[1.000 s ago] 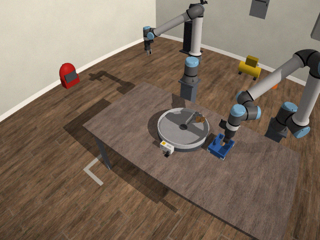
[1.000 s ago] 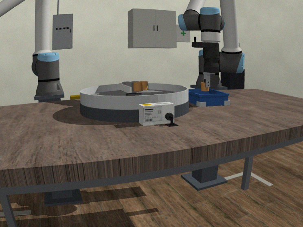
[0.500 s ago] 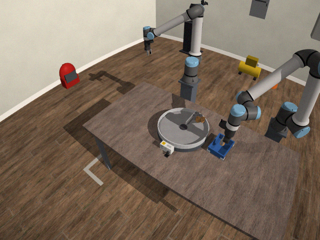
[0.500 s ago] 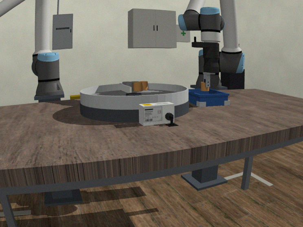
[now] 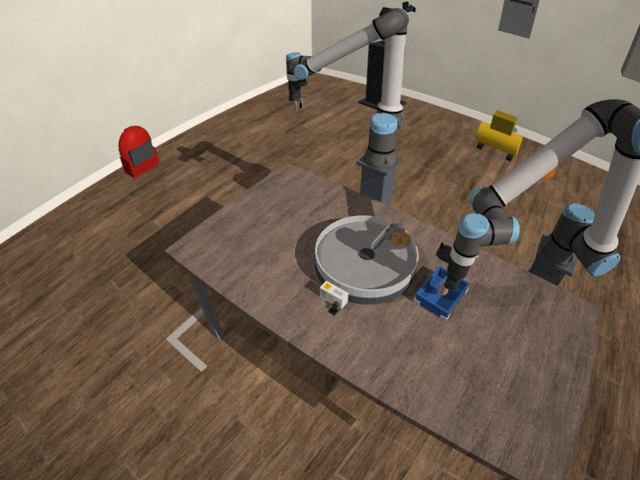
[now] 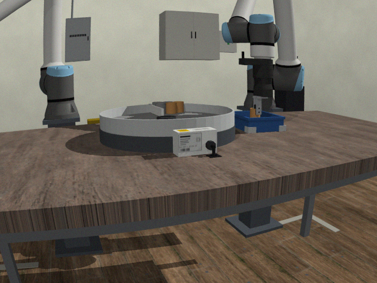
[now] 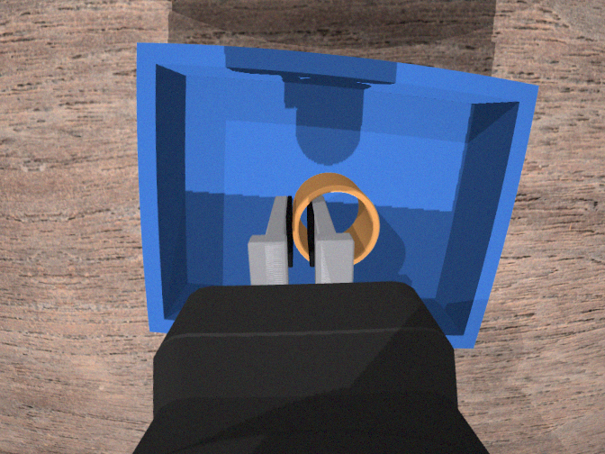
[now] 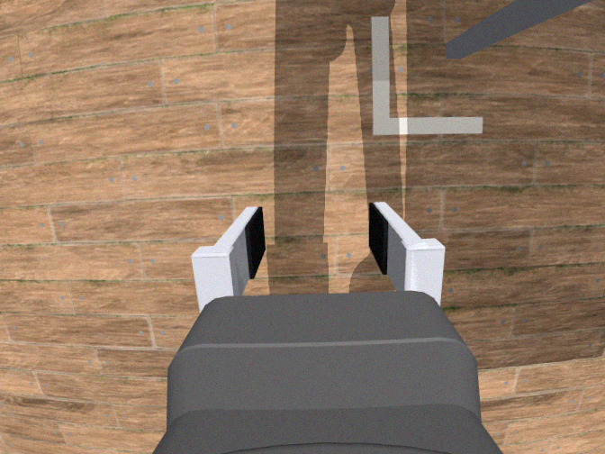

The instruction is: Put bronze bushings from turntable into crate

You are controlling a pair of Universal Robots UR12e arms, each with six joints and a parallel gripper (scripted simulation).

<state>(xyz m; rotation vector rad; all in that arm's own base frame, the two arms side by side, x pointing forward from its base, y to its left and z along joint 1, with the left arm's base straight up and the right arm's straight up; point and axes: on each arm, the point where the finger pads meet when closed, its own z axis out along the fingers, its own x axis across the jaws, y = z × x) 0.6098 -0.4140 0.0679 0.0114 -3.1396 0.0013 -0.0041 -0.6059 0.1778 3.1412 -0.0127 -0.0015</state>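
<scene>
Now: the blue crate 20 mm behind my left hand and 40 mm below it. Round my left hand: turntable 50 mm ahead, 340 mm to the right, 20 mm below.
</scene>
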